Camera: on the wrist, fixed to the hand. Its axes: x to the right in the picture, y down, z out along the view.
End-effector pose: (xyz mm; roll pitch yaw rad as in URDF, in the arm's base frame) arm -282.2 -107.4 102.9 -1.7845 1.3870 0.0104
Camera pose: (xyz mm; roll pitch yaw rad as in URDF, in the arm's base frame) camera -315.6 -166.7 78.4 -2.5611 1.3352 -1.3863
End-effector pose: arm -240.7 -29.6 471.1 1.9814 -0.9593 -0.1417
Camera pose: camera -279.8 1.9 523.2 2.3201 -1.1950 0.1511
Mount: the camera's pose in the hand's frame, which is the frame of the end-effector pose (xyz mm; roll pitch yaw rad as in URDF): 17.9 49.6 -49.6 0.6173 0.1967 0.1883
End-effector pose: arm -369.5 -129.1 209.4 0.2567 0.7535 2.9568
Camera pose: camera -369.7 -190.7 171.3 1.1174 0.8680 -2.9672
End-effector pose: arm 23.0 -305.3 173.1 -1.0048 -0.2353 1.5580
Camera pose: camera 38.7 -272.1 110.7 -0.3992 0.0280 1.4914
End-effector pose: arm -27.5 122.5 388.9 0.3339 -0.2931 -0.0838
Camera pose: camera 3.7 183.2 364.8 0.8776 -0.1599 0.1591
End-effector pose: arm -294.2 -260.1 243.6 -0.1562 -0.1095 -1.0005
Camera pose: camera -246.5 -258.0 189.2 0.4429 0.1153 -0.8480
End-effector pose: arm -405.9 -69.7 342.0 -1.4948 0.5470 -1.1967
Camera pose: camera -453.0 -74.9 287.2 -1.0444 0.7343 -1.4429
